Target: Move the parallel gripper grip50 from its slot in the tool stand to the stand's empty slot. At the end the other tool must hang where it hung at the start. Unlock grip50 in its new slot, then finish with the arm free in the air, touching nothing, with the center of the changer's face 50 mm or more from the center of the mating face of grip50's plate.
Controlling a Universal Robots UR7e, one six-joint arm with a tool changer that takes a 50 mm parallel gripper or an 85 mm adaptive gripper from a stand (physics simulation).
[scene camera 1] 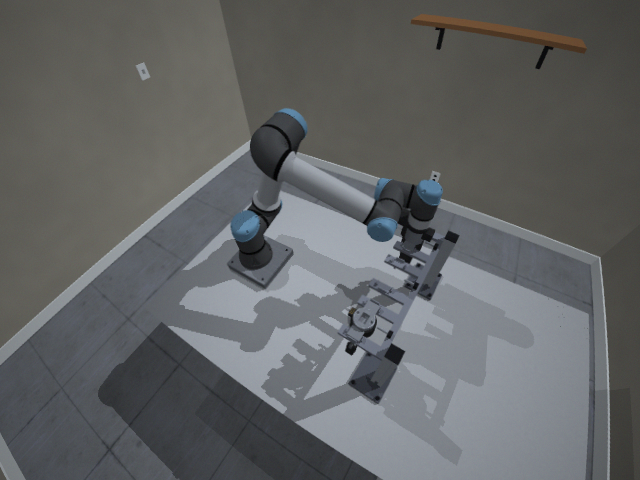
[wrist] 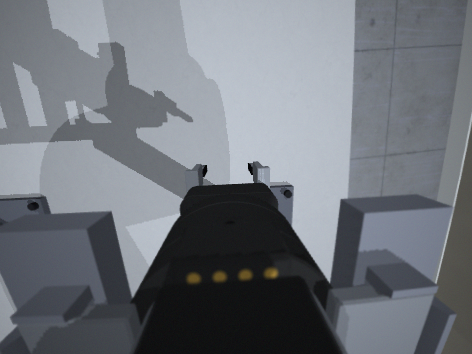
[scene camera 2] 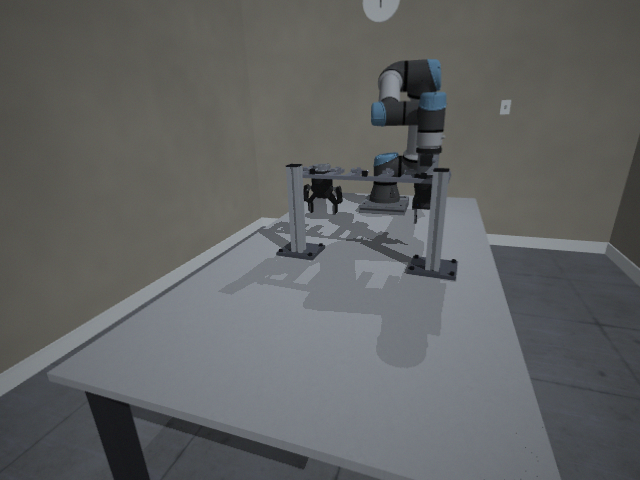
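Seen in the pictures: arm's base, origin of its link: (scene camera 1: 256, 255) (scene camera 2: 384, 199).
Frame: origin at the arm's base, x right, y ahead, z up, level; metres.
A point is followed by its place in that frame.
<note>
The parallel gripper grip50 (scene camera 2: 415, 222) @(z 0.071, x -0.225, y 0.565 m) (wrist: 227, 170) hangs under the arm's changer, fingers apart and empty. It is between the two prongs of the stand's end slot farthest from the other tool. In the wrist view a prong (wrist: 55, 245) @(z 0.241, x -0.203, y 0.547 m) stands left of its dark body and another prong (wrist: 395, 230) @(z 0.241, x -0.304, y 0.550 m) right of it. The side parts of its plate overlap the prongs in that view; whether they touch cannot be told. The tool stand (scene camera 1: 439, 260) @(z 0.145, x -0.289, y 0.702 m) (scene camera 2: 438, 222) @(z 0.126, x -0.307, y 0.724 m) has an empty middle slot. The other tool, the adaptive gripper (scene camera 1: 363, 321) (scene camera 2: 322, 189), hangs in the opposite end slot.
The arm's base (scene camera 1: 261, 260) @(z 0.040, x 0.024, y 0.065 m) (scene camera 2: 383, 205) @(z -0.003, x -0.017, y 0.105 m) stands on the table behind the stand. The stand's two posts rise from bolted foot plates (scene camera 1: 373, 379) @(z 0.006, x 0.179, y 0.684 m) (scene camera 2: 431, 268) @(z -0.024, x -0.298, y 0.716 m). A wall shelf (scene camera 1: 496, 32) is high on the wall. Shadows of the arm and stand lie across the table (scene camera 2: 232, 356) @(z -0.041, x 0.054, y 1.252 m).
</note>
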